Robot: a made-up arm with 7 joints.
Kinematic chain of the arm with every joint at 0, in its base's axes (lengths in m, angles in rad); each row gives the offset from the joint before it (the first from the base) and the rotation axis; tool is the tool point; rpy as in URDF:
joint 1: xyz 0 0 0.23 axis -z
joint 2: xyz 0 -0.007 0.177 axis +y
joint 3: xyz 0 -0.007 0.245 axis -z
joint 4: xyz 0 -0.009 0.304 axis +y
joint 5: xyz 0 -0.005 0.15 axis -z
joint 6: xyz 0 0 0.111 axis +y
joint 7: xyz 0 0 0.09 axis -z
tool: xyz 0 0 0 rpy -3.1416 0 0
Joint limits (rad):
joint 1: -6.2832..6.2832
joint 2: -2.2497..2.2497
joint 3: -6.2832..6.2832
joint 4: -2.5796..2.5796
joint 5: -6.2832..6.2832
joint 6: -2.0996..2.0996
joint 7: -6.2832..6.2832
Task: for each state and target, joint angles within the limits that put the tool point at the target. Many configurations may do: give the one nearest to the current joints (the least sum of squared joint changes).
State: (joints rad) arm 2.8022 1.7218 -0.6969 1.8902 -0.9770 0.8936 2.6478
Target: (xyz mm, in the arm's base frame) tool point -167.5 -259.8 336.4
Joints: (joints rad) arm 2.6020 1.5516 -0.8518 2.4616 -0.8994 0.9237 2.6478
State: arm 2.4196 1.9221 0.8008 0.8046 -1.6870 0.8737 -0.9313
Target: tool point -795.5 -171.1 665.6
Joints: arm 2.7813 1.1063 0.9583 0.5448 -1.7462 0.7228 -0.9313
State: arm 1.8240 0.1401 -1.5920 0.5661 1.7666 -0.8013 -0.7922
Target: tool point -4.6 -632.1 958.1
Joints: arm 1.8640 0.8523 -1.4234 0.5705 1.7785 -0.7149 -0.7922
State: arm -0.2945 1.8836 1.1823 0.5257 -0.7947 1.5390 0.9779
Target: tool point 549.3 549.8 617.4
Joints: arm -0.9193 1.1861 1.1809 0.2290 -0.8412 1.5324 0.9779
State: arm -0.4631 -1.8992 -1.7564 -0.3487 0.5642 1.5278 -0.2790
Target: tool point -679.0 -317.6 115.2
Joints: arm -0.4221 -2.0199 -1.7633 -0.3339 0.5755 1.7829 -0.2790
